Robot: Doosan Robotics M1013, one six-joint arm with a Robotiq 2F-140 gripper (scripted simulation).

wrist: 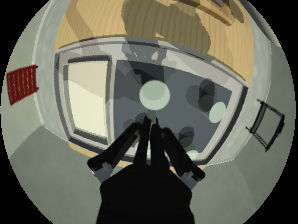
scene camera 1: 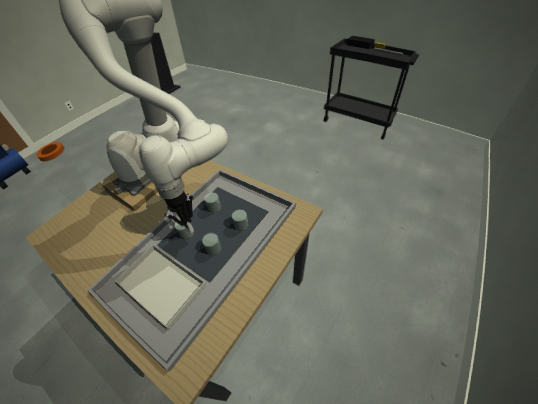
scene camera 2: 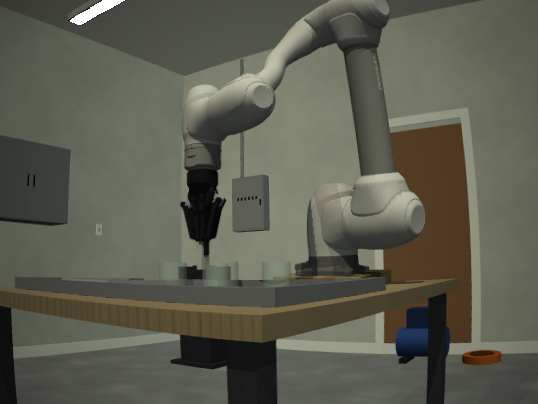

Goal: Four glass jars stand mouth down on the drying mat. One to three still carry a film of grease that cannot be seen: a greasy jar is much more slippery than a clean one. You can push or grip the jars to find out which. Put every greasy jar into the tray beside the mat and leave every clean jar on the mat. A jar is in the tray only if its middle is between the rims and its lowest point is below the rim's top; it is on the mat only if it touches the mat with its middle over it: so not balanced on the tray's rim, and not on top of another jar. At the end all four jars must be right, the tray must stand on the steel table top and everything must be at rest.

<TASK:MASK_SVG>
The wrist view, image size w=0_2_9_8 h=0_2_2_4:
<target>my gripper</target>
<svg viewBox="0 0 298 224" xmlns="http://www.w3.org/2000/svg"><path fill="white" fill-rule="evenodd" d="M155 110L148 109L147 116L144 117L142 125L136 122L132 123L103 153L87 161L88 167L101 183L100 194L102 201L96 224L195 224L194 215L190 210L191 190L198 182L205 178L205 172L193 163L169 128L160 128ZM168 157L180 179L174 174L172 170L170 170ZM149 139L151 165L146 164ZM140 136L133 164L126 166L111 176L113 174L112 169L117 166L137 137Z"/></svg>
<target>glass jar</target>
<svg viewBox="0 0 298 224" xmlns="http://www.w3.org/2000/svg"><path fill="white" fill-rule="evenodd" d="M151 79L151 81L142 86L139 94L140 101L150 110L159 110L169 102L170 91L163 82Z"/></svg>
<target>cream tray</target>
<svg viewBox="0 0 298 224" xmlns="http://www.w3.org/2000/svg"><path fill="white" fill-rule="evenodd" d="M64 64L64 99L73 134L110 146L112 141L109 104L112 62L87 61L87 63Z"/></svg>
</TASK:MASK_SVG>
